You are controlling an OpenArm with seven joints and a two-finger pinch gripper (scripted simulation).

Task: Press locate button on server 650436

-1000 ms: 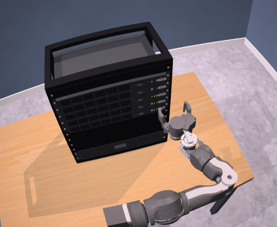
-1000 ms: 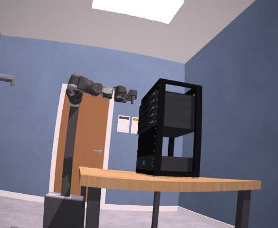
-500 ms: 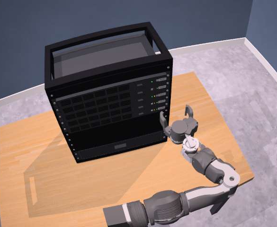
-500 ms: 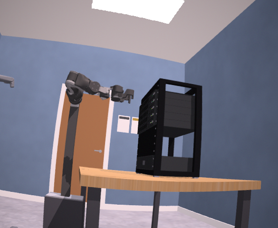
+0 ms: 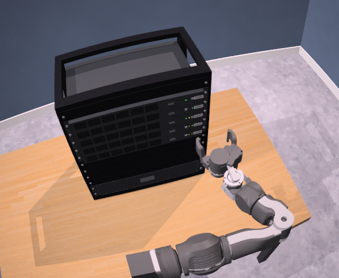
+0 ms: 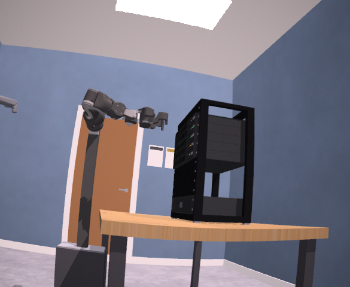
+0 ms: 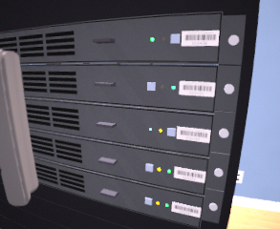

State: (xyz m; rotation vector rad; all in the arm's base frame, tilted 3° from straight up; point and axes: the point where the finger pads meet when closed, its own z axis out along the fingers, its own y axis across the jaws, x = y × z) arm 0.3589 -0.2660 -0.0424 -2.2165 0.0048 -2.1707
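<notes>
The locate button is 140 mm ahead of my hand, 20 mm to the left of it and 40 mm above it.
</notes>
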